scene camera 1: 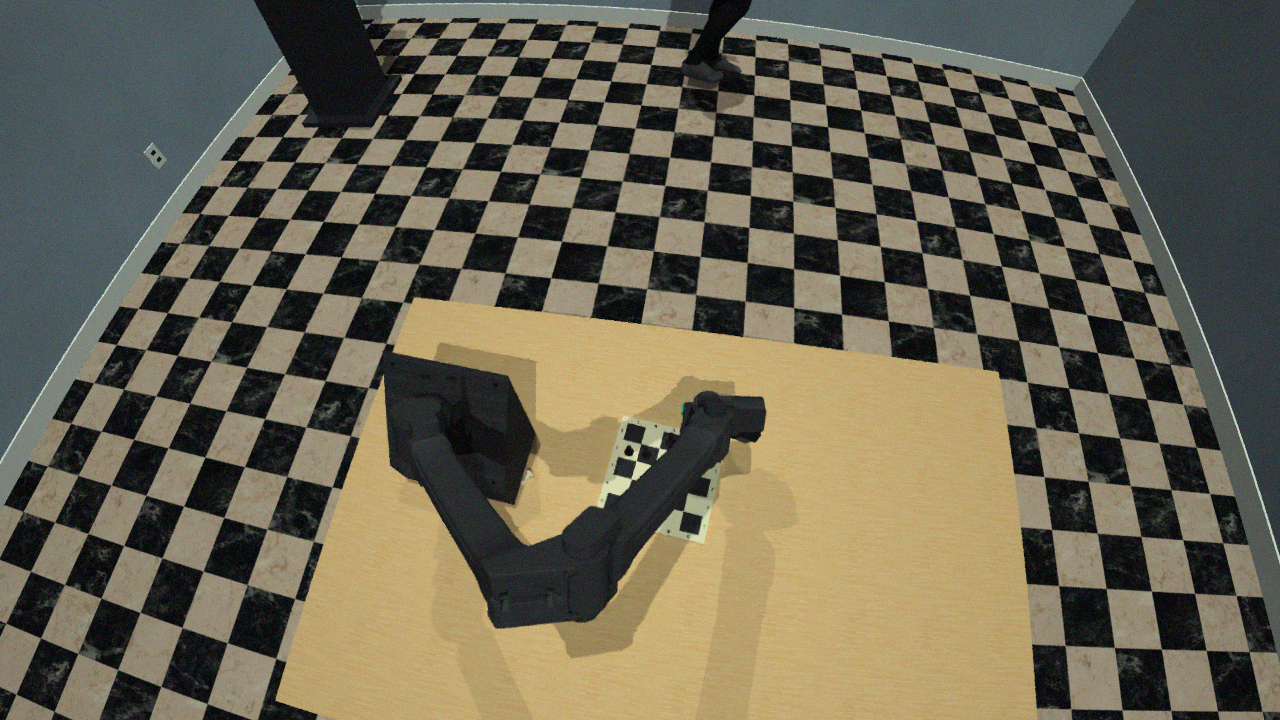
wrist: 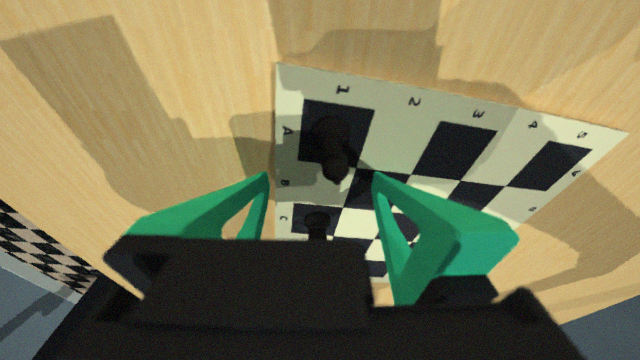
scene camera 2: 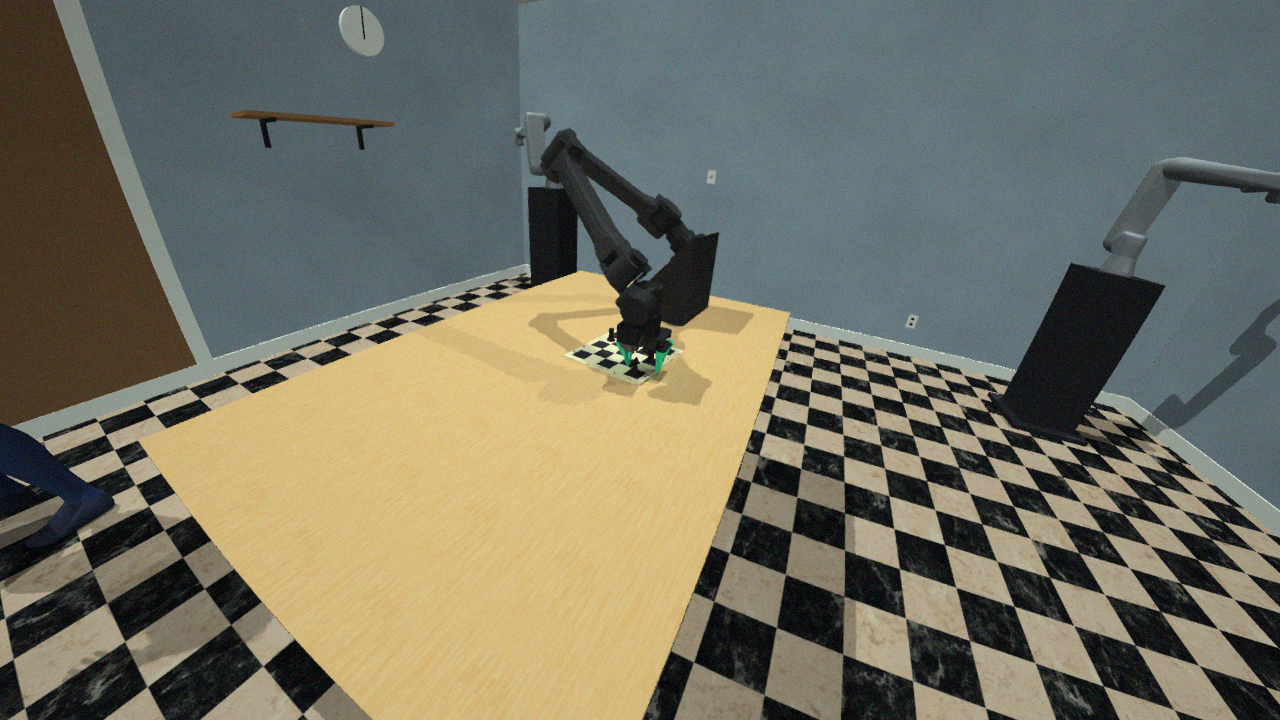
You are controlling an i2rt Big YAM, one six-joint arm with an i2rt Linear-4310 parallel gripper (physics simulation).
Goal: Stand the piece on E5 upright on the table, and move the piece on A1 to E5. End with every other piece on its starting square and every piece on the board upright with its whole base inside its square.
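Places are measured from the arm's base along level axes (x right, y ahead, z up), in metres.
Where they show: gripper, fingertip midpoint: (wrist: 320,179) (scene camera 2: 643,368); arm's base, origin of the base link: (scene camera 1: 445,401) (scene camera 2: 690,250).
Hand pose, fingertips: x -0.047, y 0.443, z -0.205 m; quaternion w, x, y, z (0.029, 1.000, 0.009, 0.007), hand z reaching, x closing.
Note:
Each offset is from my fingertips to the centre of the thing. Level surfaces: height alone.
My gripper (scene camera 2: 644,365) (wrist: 320,179) is open, its green fingers apart and empty. In the wrist view the dark piece on A1 @[dx +0.006, dy +0.034, dz +0.022 m] (wrist: 334,145) stands just ahead of the fingertips, between their lines. Another dark piece @[dx -0.003, dy -0.043, dz +0.020 m] (wrist: 317,225) stands on C1, partly hidden by the gripper body. The board @[dx +0.072, dy -0.054, dz -0.003 m] (scene camera 1: 693,538) (scene camera 2: 573,355) (wrist: 450,102) lies under the arm, which hides much of it in scene camera 1. A dark piece @[dx +0.028, dy -0.126, dz +0.016 m] (scene camera 1: 628,450) stands near its robot-side edge. E5 is hidden. A small pale thing @[dx +0.110, dy -0.323, dz +0.001 m] (scene camera 1: 528,475) is on the table beside the arm's base, too small to tell its pose.
The board lies on the wooden table @[dz -0.006 m] (scene camera 1: 877,537) (scene camera 2: 447,492). The arm's black base plate (scene camera 1: 465,429) (scene camera 2: 689,277) stands at the table's end. Other arms on black pedestals (scene camera 2: 1078,349) (scene camera 2: 552,234) stand off the table. A person's legs (scene camera 1: 716,40) show on the floor.

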